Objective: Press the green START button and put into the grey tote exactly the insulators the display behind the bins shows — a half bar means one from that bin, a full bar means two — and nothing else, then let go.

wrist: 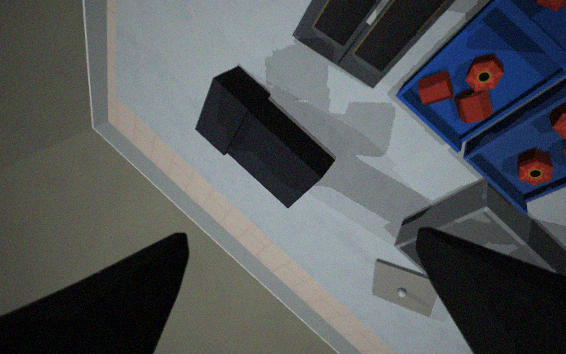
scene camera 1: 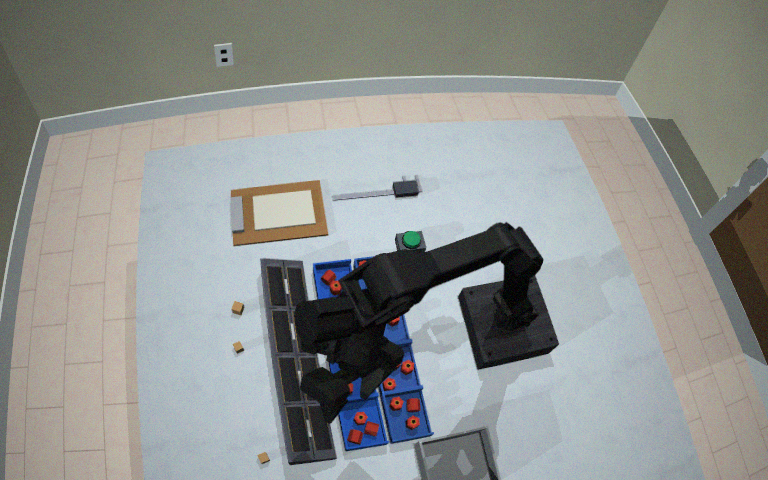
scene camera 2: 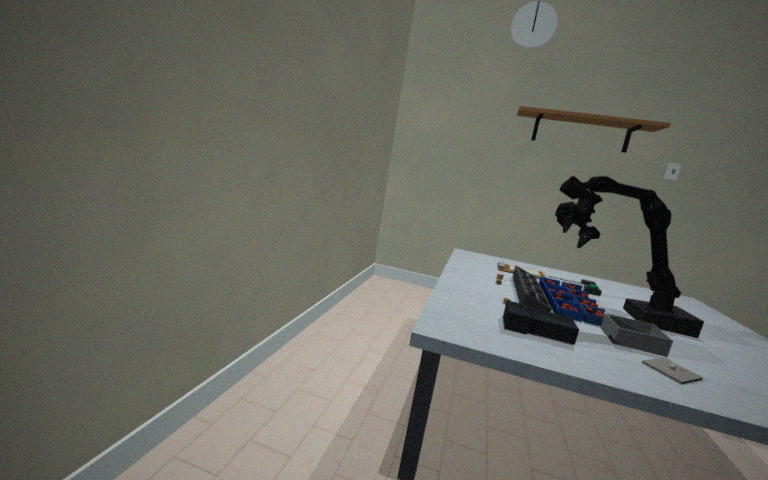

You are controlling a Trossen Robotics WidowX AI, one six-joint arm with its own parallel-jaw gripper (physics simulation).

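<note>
My gripper (scene camera 1: 347, 408) (scene camera 2: 572, 238) (wrist: 303, 241) is open and empty, high above the display end of the table. The green START button (scene camera 1: 411, 239) (scene camera 2: 592, 287) sits on a dark box beyond the bins. The grey display (scene camera 1: 291, 380) (scene camera 2: 530, 291) (wrist: 387, 35) has dark cells with small white marks between them; I see no lit bars. Blue bins in two rows (scene camera 1: 362, 447) (wrist: 520, 75) hold red insulators (scene camera 1: 360, 417) (wrist: 484, 75); the arm hides several middle bins in scene camera 1. The grey tote (scene camera 1: 450, 452) (scene camera 2: 640, 339) (wrist: 450, 205) shows no insulator in its visible part.
A black block (scene camera 2: 540, 323) (wrist: 280, 150) stands past the display's end. A flat plate with a knob (scene camera 2: 672, 370) (wrist: 387, 285) lies near the tote. A clipboard (scene camera 1: 283, 209), a caliper-like tool (scene camera 1: 406, 188) and small wooden cubes (scene camera 1: 237, 307) (scene camera 1: 238, 346) (scene camera 1: 263, 457) lie around the display and bins.
</note>
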